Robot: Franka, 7 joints.
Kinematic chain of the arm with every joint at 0, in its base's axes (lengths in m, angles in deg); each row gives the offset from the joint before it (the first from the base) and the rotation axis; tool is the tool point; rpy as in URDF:
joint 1: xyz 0 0 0.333 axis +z
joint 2: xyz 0 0 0 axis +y
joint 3: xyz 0 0 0.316 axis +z
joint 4: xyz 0.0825 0 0 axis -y
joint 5: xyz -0.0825 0 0.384 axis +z
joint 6: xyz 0 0 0 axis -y
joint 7: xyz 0.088 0 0 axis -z
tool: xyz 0 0 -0.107 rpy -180 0 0
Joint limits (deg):
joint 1: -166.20..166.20
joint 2: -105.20..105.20
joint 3: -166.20..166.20
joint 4: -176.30..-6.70
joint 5: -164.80..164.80
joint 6: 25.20..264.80
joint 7: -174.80..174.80
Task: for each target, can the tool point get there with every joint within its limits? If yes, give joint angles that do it. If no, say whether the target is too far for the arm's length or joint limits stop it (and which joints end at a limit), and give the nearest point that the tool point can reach.
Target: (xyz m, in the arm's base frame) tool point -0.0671 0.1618 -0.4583
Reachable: no: joint limits stop it (at a limit: joint 2) | nearest point -0.0740 0.1785 -0.3531 | short by 0.107 m
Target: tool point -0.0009 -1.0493 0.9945
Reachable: no: too far | nearest point -0.0006 -0.7257 0.7905 | short by 0.383 m
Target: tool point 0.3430 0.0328 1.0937
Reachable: yes | joints 29.65 12.03 -66.94 -24.20 106.00 102.77 81.27
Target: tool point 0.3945 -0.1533 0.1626
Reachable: yes | joints 128.33 -39.86 -139.59 -148.12 40.40 237.51 13.24
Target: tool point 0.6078 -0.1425 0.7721
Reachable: yes | joints 119.28 -7.87 -126.35 -82.75 26.86 154.43 133.58
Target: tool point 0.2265 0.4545 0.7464
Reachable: yes | joints 114.15 58.66 -110.03 -56.18 -16.71 52.06 79.85
